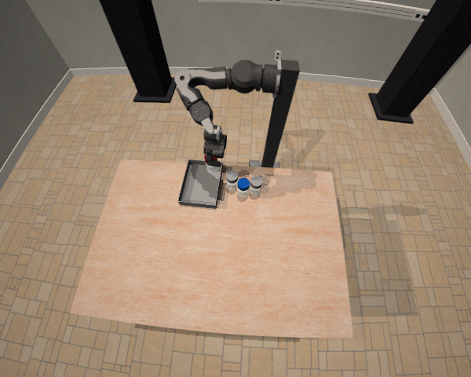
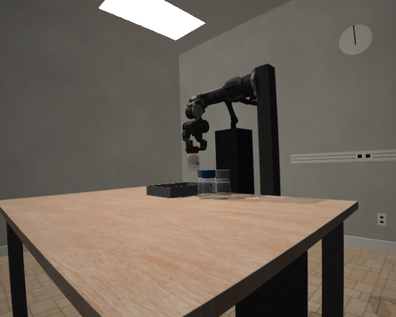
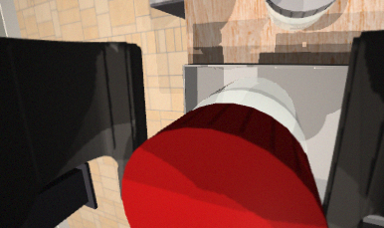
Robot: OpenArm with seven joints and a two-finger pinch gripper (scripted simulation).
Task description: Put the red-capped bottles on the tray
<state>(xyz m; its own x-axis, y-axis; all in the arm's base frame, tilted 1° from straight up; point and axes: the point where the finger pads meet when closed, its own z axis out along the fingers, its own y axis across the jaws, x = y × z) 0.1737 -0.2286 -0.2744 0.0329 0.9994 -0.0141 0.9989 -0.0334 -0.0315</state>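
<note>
My hand is 180 mm above the dark grey tray, 80 mm to the left of it and 30 mm short of it. Also, from my hand: red-capped bottle (50 mm below, 20 mm to the right); then blue-capped bottle (150 mm below, 130 mm to the left, 60 mm ahead).
</note>
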